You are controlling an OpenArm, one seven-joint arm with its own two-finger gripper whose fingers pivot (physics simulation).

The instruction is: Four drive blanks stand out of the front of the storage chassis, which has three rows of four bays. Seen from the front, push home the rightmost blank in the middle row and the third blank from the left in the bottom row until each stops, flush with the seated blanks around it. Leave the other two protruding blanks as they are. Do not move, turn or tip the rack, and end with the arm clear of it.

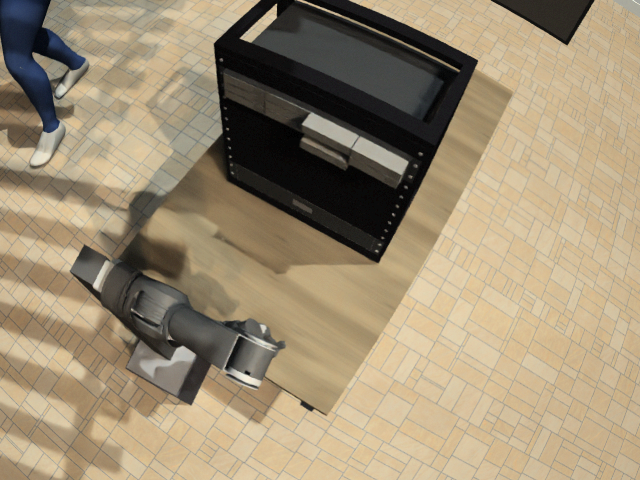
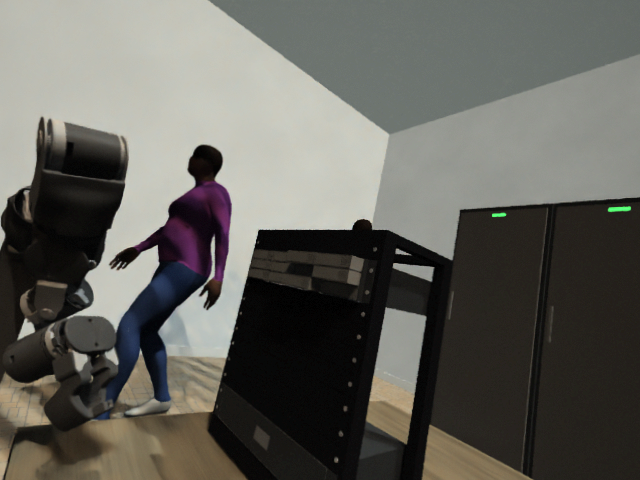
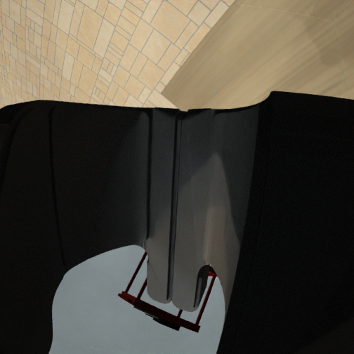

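Observation:
The storage chassis sits at the top of the black rack point(image 1: 223, 118) point(image 2: 379, 310). Seen from the front, the protruding third top-row blank point(image 1: 330, 130) and rightmost top-row blank point(image 1: 382, 157) stand out side by side. The rightmost middle-row blank point(image 2: 336, 275) stands out under the top row. The third bottom-row blank point(image 1: 324, 153) point(image 2: 294, 279) also protrudes. The blanks farther left point(image 1: 242, 93) look seated. My gripper point(image 3: 189, 210) is shut, its two fingers side by side with nothing seen between them. The arm point(image 1: 201, 333) point(image 2: 77, 206) is well apart from the rack's front.
The rack stands upright on a wooden table point(image 1: 330, 304) point(image 2: 155, 444). The arm's base point(image 1: 165, 369) is by the near left table edge. A person point(image 2: 191, 232) stands beyond the table to the left. Dark cabinets point(image 2: 496, 310) stand behind. A red frame point(image 3: 160, 312) shows past the fingertips.

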